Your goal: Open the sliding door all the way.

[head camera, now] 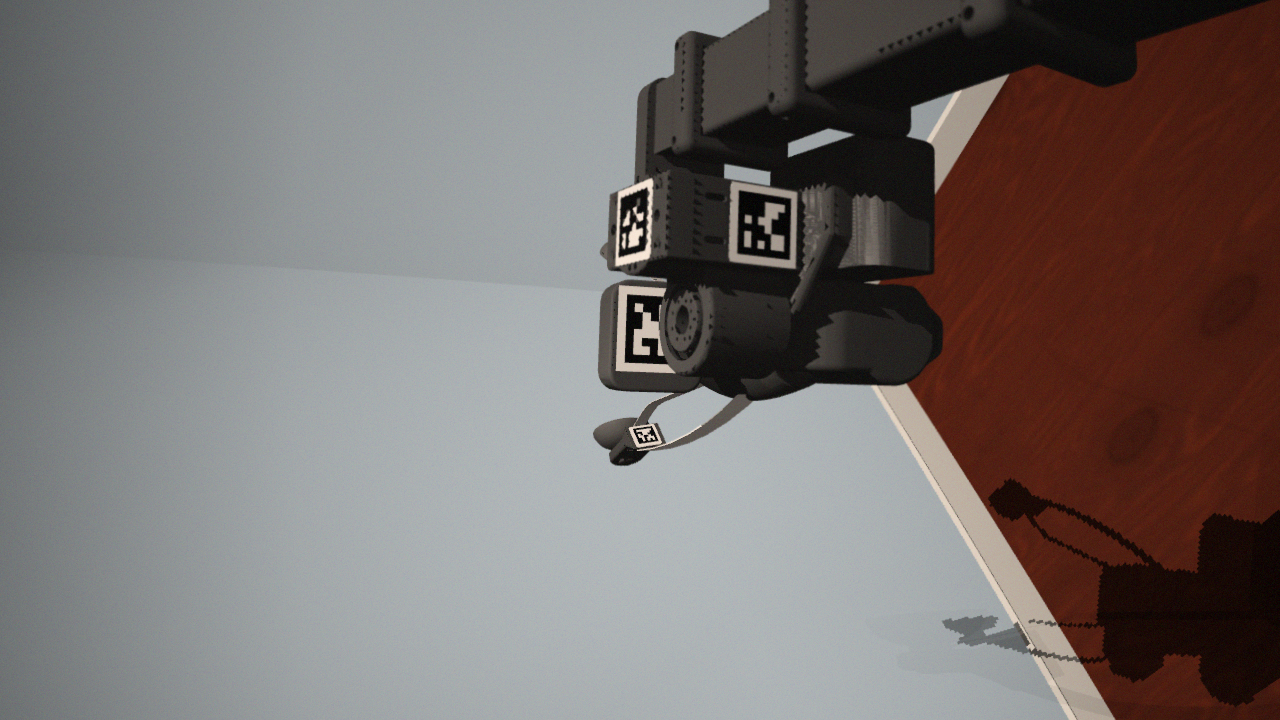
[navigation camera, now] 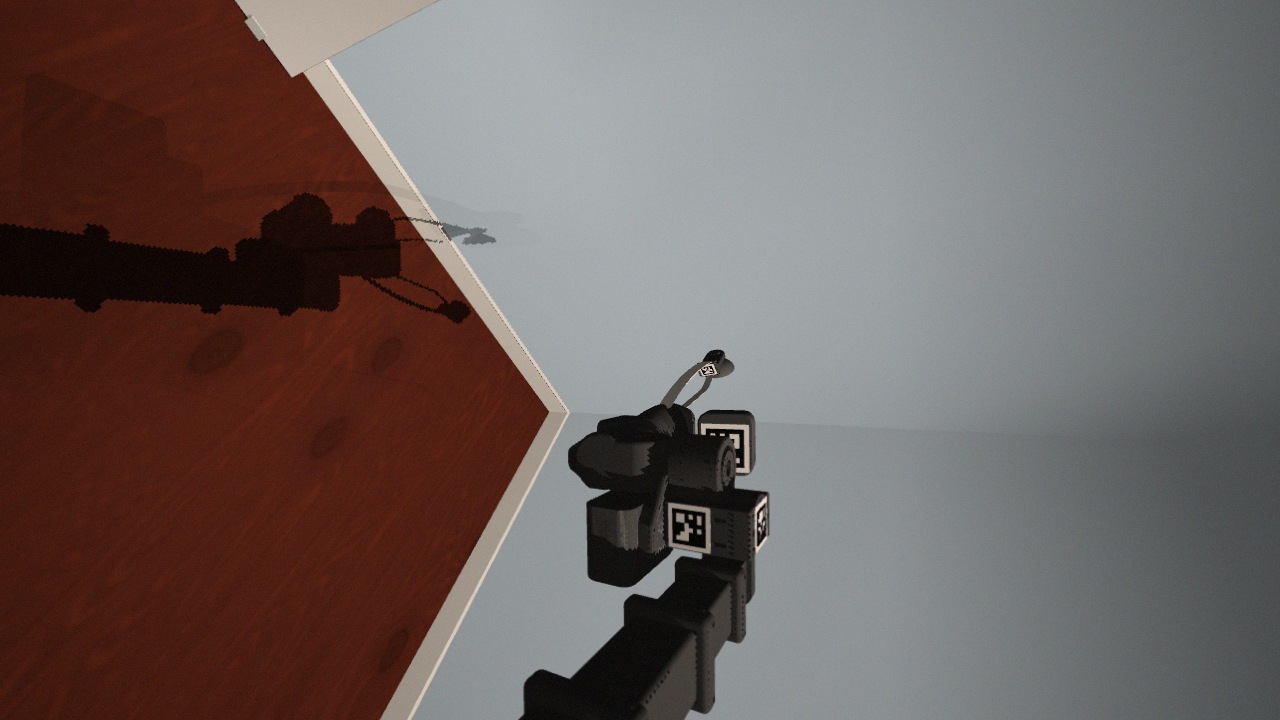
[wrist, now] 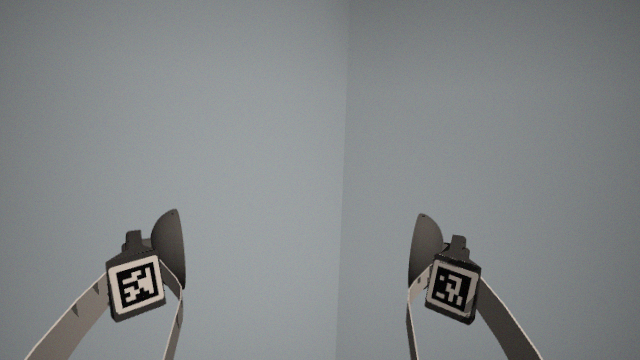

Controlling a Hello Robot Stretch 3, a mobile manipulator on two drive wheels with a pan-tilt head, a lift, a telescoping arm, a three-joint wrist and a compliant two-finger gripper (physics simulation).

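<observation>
A pale beige panel, which looks like a lower corner of the sliding door, shows at the top left of the navigation view, with a small block at its bottom edge. The rest of the door and its handle do not show in any view. My gripper is open and empty, its fingertips wide apart in front of a blue-grey wall. In the head view and the navigation view one fingertip of the gripper shows below or beyond the wrist; the other is hidden. The gripper is apart from the panel.
Blue-grey walls meet in a corner that runs down the middle of the wrist view. A white baseboard borders the red-brown wooden floor. The arm's shadow falls across the floor, baseboard and wall.
</observation>
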